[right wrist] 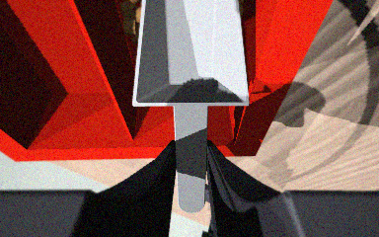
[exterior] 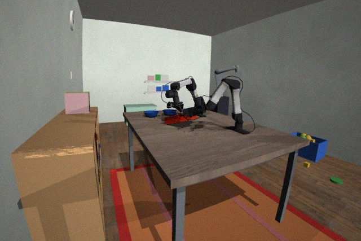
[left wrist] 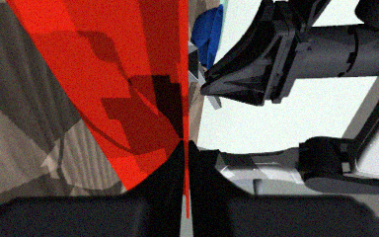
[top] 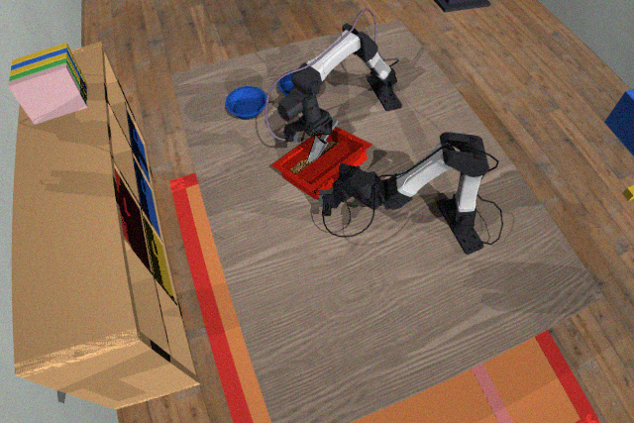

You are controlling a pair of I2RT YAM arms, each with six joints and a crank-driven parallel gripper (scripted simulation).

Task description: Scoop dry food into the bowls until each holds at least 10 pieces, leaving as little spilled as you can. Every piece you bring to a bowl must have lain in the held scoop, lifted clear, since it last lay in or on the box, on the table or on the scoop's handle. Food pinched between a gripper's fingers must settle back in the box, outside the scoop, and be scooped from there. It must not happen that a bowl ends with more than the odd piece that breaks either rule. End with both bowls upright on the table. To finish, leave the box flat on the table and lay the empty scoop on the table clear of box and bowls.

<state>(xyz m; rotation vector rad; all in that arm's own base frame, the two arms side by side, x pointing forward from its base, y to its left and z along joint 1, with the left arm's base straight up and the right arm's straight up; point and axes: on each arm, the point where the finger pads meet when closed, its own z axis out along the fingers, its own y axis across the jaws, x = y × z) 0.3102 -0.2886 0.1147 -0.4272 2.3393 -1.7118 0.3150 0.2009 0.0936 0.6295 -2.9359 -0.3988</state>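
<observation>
Right now my right hand is 3 cm short of the grey scoop, 3 cm above it and 2 cm to the right of it. From my right hand the other things lie so: red box (9 cm to the left, 5 cm ahead, 3 cm below).
</observation>
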